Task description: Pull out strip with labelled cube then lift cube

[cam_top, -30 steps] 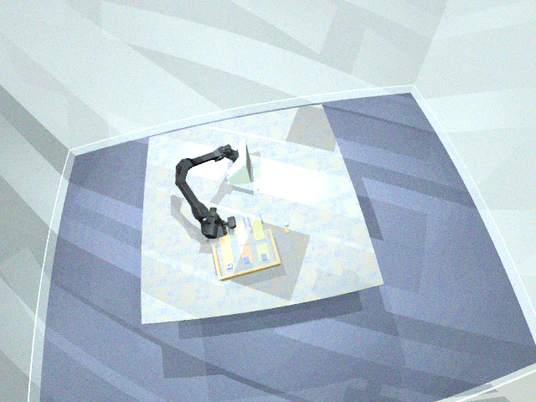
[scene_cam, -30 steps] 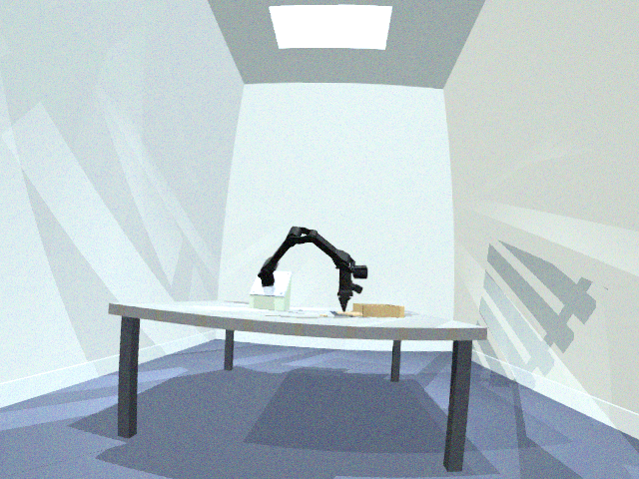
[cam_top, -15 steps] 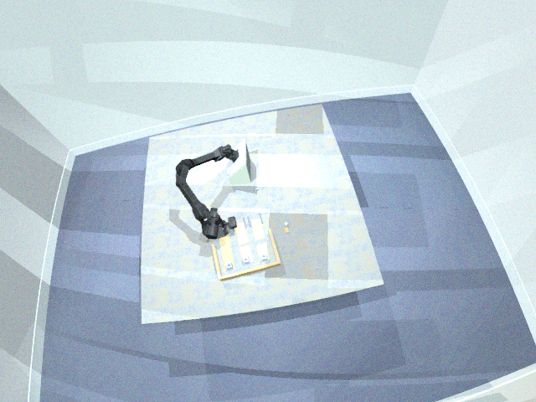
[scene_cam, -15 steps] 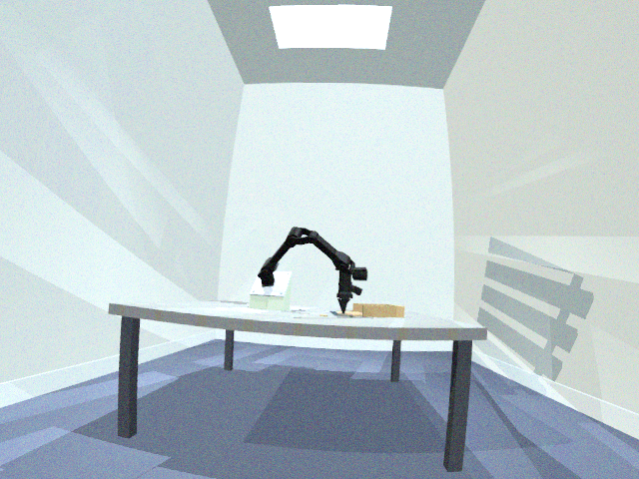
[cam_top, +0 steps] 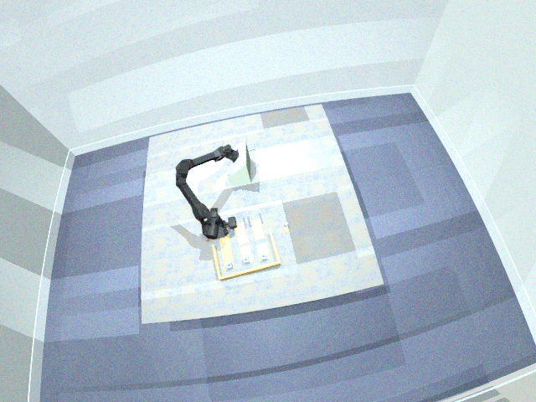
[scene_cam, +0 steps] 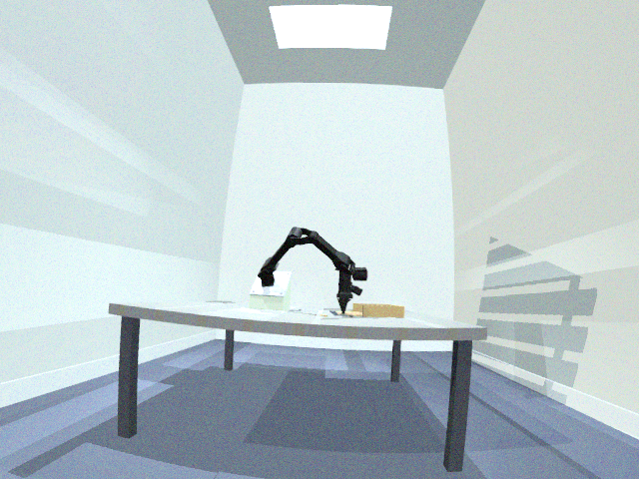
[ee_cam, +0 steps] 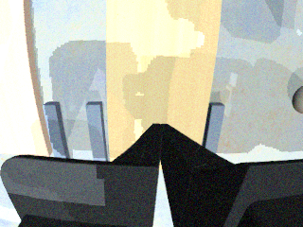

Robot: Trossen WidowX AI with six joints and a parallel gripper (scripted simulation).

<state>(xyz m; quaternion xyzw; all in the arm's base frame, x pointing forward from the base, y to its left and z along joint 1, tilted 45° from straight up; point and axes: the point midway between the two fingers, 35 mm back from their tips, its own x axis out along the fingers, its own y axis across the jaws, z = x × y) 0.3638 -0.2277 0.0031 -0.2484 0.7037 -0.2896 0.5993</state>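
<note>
My gripper tip is now 100 mm short of the pale orange strip.
</note>
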